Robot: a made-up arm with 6 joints. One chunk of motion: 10 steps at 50 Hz.
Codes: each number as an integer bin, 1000 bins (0 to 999) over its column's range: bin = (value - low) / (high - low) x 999, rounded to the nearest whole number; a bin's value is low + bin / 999 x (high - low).
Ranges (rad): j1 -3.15..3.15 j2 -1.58..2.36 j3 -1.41..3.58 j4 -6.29..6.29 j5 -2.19..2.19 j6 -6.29..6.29
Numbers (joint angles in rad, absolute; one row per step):
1: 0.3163 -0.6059 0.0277 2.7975 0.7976 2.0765
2: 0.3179 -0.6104 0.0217 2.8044 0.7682 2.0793
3: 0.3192 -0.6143 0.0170 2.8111 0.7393 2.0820
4: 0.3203 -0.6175 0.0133 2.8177 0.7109 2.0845
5: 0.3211 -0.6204 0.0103 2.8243 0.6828 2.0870
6: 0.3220 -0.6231 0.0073 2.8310 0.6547 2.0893
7: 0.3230 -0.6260 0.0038 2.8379 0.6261 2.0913
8: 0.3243 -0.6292 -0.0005 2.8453 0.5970 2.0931
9: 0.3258 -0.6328 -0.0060 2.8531 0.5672 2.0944
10: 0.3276 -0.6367 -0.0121 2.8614 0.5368 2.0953
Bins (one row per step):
1: 550 247 288 722 681 664
2: 550 246 287 722 675 665
3: 550 245 286 723 668 665
4: 550 244 285 723 662 665
5: 550 243 284 724 655 665
6: 551 243 284 724 649 665
7: 551 242 283 725 642 666
8: 551 241 282 725 636 666
9: 551 240 281 726 629 666
10: 551 239 280 727 622 666

